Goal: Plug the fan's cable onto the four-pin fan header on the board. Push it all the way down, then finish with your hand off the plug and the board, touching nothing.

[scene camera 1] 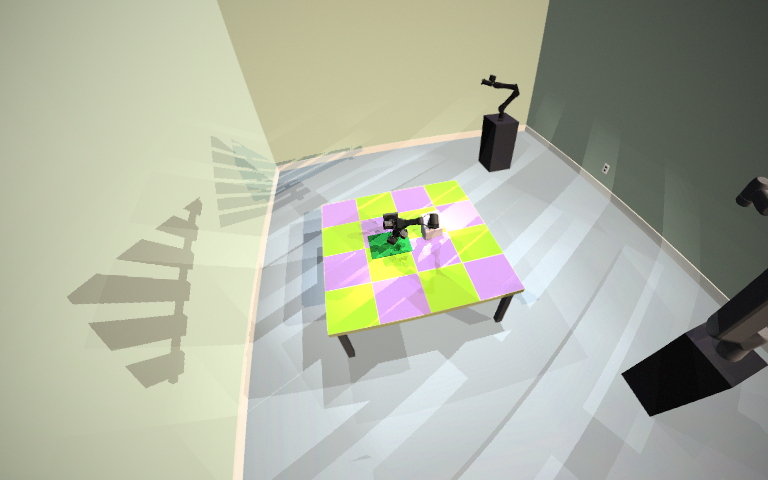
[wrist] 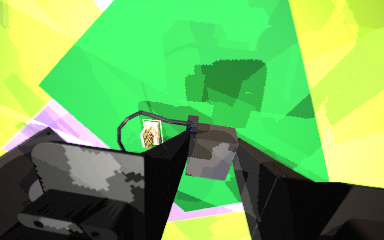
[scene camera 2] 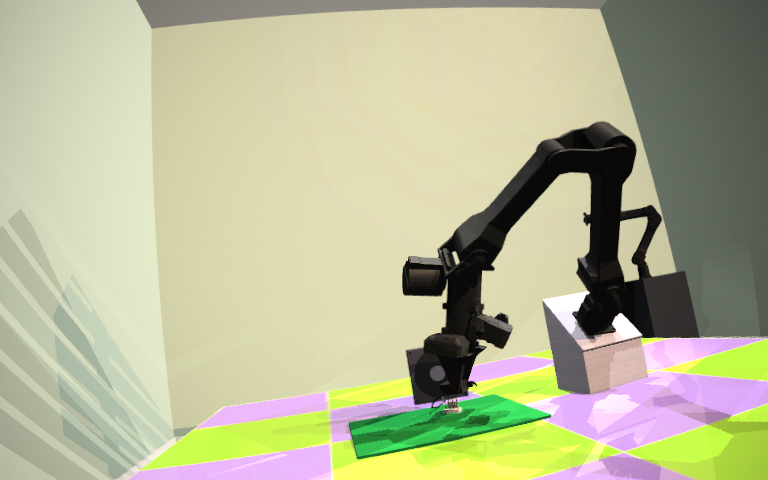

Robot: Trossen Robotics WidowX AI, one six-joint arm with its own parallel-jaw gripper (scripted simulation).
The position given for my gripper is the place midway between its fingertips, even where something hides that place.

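Scene camera 2 gives me my gripper [scene camera 2: 459, 389], along with a fan [scene camera 2: 426, 372] and a green board [scene camera 2: 414, 429]. In scene camera 1 I see the green board [scene camera 1: 379, 247]. The wrist view shows a dark grey plug [wrist: 212, 148], and in it I also see my gripper [wrist: 211, 139] and the green board [wrist: 244, 71].
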